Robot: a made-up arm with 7 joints. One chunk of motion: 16 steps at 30 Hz.
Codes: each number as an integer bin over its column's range. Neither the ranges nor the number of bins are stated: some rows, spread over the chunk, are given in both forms.
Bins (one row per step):
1: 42 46 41 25 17 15 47
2: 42 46 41 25 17 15 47
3: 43 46 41 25 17 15 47
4: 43 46 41 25 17 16 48
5: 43 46 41 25 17 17 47
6: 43 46 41 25 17 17 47
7: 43 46 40 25 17 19 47
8: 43 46 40 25 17 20 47
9: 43 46 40 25 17 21 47
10: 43 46 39 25 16 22 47
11: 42 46 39 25 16 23 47
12: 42 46 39 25 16 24 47
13: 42 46 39 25 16 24 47
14: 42 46 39 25 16 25 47
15: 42 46 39 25 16 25 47
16: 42 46 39 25 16 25 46
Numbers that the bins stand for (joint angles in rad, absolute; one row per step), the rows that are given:
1: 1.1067 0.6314 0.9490 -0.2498 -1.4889 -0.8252 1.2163
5: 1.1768 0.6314 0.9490 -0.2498 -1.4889 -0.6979 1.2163
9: 1.1768 0.6314 0.8781 -0.2498 -1.4889 -0.4433 1.2163
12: 1.1067 0.6314 0.8071 -0.2498 -1.5778 -0.2524 1.2163
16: 1.1067 0.6314 0.8071 -0.2498 -1.5778 -0.1887 1.1617
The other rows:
2: 1.1067 0.6314 0.9490 -0.2498 -1.4889 -0.8252 1.2163
3: 1.1768 0.6314 0.9490 -0.2498 -1.4889 -0.8252 1.2163
4: 1.1768 0.6314 0.9490 -0.2498 -1.4889 -0.7616 1.2710
6: 1.1768 0.6314 0.9490 -0.2498 -1.4889 -0.6979 1.2163
7: 1.1768 0.6314 0.8781 -0.2498 -1.4889 -0.5706 1.2163
8: 1.1768 0.6314 0.8781 -0.2498 -1.4889 -0.5070 1.2163
10: 1.1768 0.6314 0.8071 -0.2498 -1.5778 -0.3797 1.2163
11: 1.1067 0.6314 0.8071 -0.2498 -1.5778 -0.3160 1.2163
13: 1.1067 0.6314 0.8071 -0.2498 -1.5778 -0.2524 1.2163
14: 1.1067 0.6314 0.8071 -0.2498 -1.5778 -0.1887 1.2163
15: 1.1067 0.6314 0.8071 -0.2498 -1.5778 -0.1887 1.2163

